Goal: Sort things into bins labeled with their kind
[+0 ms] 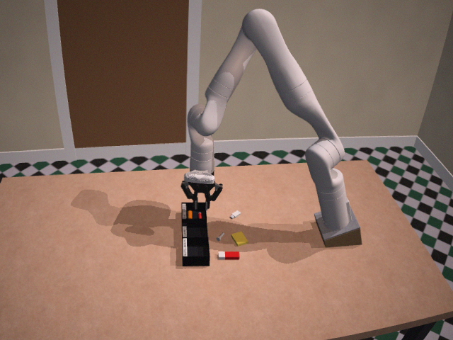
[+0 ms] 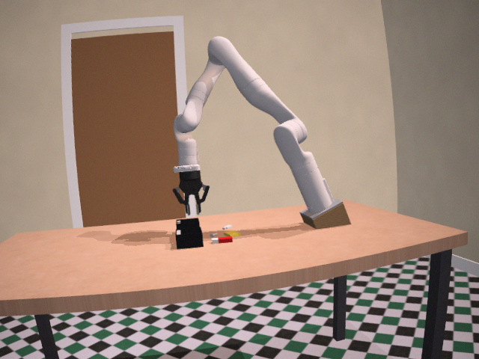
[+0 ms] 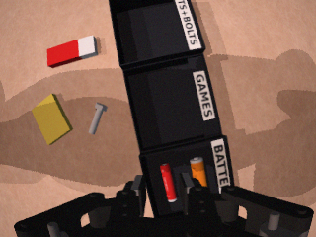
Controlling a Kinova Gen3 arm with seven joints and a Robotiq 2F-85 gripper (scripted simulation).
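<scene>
My hand is 80 mm to the right of the bolt, 80 mm above it and 50 mm past it. Also, from my hand: red battery 80 mm below, 20 mm to the right; orange battery 70 mm below, 30 mm ahead, 20 mm to the right; USB stick 120 mm behind, 80 mm below, 20 mm to the right.
</scene>
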